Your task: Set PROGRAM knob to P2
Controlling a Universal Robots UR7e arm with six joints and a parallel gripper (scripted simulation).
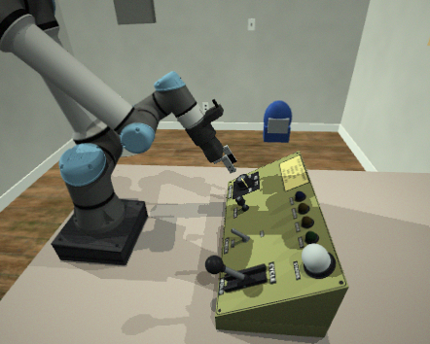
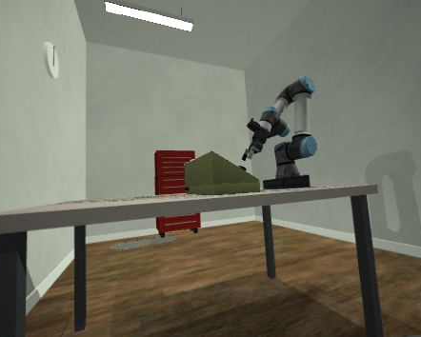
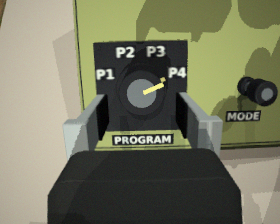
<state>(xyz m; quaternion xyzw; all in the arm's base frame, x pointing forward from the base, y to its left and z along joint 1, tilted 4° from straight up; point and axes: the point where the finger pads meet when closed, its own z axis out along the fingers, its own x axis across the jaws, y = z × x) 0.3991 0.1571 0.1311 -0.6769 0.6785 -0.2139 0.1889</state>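
The mode knob lies 12 cm to the right of my hand, 7 cm below it and 4 cm ahead of it. The rest, counted from my hand: olive console (19 cm to the right, 9 cm below, 7 cm ahead); then check toggle (24 cm to the right, 7 cm below, 3 cm ahead); then ball-handled lever (36 cm to the right, 6 cm below, 1 cm ahead).
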